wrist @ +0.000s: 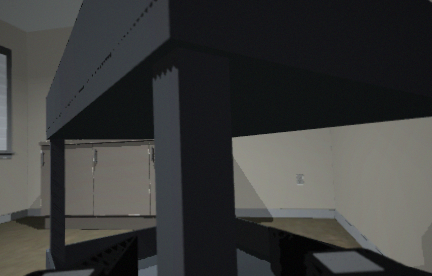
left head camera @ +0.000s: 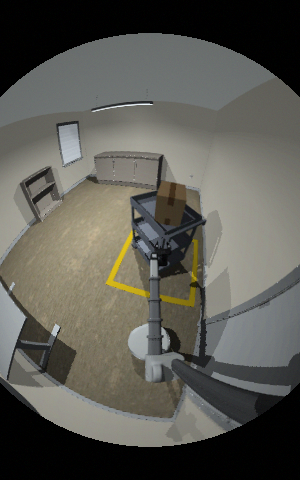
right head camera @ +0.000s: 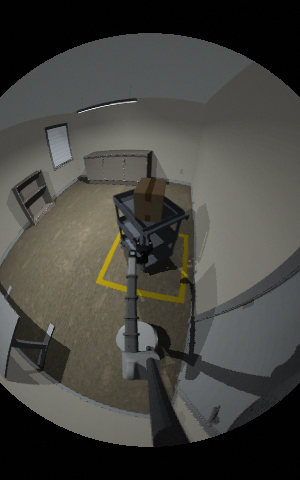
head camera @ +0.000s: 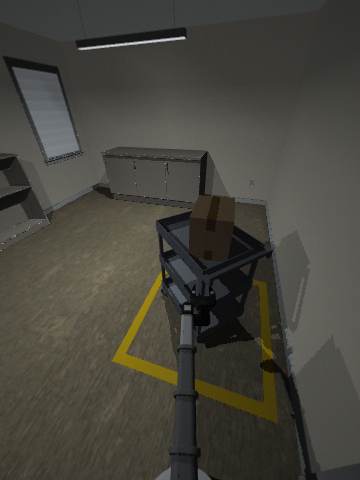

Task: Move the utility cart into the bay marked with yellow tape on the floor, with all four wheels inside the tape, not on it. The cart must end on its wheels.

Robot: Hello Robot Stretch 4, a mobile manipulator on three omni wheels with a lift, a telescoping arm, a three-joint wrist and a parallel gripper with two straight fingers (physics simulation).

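Observation:
The dark grey utility cart stands upright, turned at an angle to the yellow tape. A brown box sits on its top tray. The near corner is over the floor inside the tape. The left wheel is close to the left tape line. The far tape and other wheels are partly or fully hidden. My gripper is open at the near corner post, below the top tray; the post shows between its fingers.
A wall runs close along the right side of the bay. A low cabinet stands at the far wall. A shelf unit stands at the left. Part of a table shows at lower left in the side head views.

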